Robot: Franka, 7 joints.
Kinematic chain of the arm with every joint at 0, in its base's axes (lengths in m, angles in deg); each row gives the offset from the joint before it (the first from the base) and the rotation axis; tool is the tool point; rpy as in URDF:
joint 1: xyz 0 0 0.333 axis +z
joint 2: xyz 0 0 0 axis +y
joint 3: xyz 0 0 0.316 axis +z
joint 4: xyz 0.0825 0 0 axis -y
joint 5: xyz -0.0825 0 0.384 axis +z
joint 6: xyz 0 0 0 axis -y
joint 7: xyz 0.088 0 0 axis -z
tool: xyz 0 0 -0.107 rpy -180 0 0
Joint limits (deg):
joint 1: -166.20..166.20
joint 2: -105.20..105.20
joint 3: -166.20..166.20
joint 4: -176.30..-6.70
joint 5: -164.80..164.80
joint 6: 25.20..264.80
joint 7: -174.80..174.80
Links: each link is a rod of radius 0.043 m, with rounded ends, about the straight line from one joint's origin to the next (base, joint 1, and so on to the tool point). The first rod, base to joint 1, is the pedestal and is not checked.
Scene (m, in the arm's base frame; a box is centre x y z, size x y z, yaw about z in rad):
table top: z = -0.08
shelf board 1: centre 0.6 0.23 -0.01 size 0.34 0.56 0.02 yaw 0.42
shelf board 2: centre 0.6 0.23 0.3 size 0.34 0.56 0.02 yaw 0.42
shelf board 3: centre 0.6 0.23 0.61 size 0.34 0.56 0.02 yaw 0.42
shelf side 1: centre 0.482 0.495 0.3 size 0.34 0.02 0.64 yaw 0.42
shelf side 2: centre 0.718 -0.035 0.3 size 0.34 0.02 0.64 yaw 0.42
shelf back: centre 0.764 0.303 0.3 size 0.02 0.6 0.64 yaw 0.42
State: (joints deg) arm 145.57 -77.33 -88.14 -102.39 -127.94 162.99 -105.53
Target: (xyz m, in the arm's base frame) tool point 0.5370 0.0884 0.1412
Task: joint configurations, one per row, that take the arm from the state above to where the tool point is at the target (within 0.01 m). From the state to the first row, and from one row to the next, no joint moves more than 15 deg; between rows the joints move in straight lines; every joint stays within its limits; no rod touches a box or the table.
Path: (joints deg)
1: 138.82 -80.13 -86.68 -113.67 -130.21 169.96 -105.53
2: 132.06 -82.92 -85.23 -124.95 -132.48 176.94 -105.53
3: 125.31 -85.72 -83.77 -136.24 -134.74 183.91 -105.53
4: 118.56 -88.51 -82.32 -147.52 -137.01 190.88 -105.53
5: 112.16 -81.59 -93.71 -146.88 -137.63 189.15 -105.53
6: 105.75 -74.67 -105.10 -146.25 -138.24 187.42 -105.53
7: 99.35 -67.75 -116.49 -145.61 -138.86 185.69 -105.53
8: 92.95 -60.83 -127.88 -144.98 -139.48 183.96 -105.53
9: 105.98 -68.55 -123.23 -130.46 -135.66 174.68 -105.53
10: 119.01 -76.27 -118.58 -115.94 -131.84 165.41 -105.53

